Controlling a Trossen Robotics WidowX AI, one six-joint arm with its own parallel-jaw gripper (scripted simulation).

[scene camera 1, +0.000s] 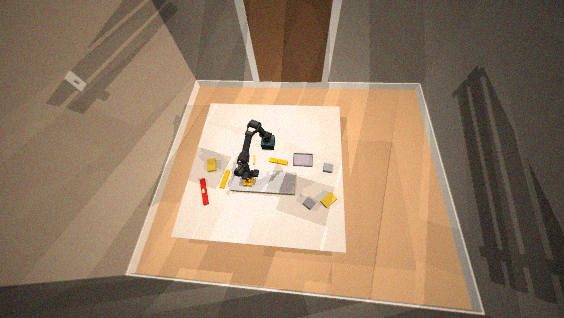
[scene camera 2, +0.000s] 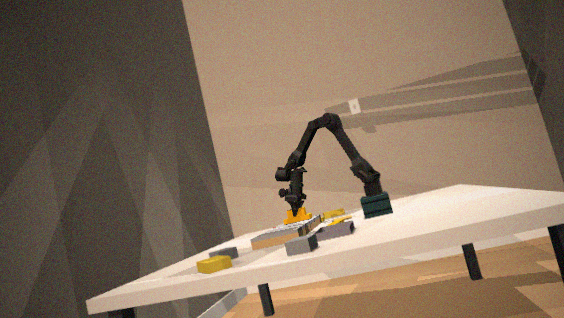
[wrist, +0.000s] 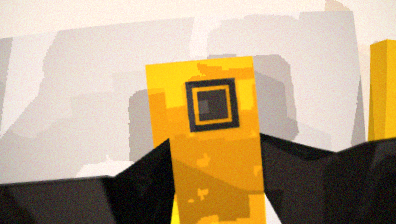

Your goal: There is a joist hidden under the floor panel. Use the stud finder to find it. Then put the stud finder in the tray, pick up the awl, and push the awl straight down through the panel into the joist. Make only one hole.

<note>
The pictures show: my gripper and a stud finder.
</note>
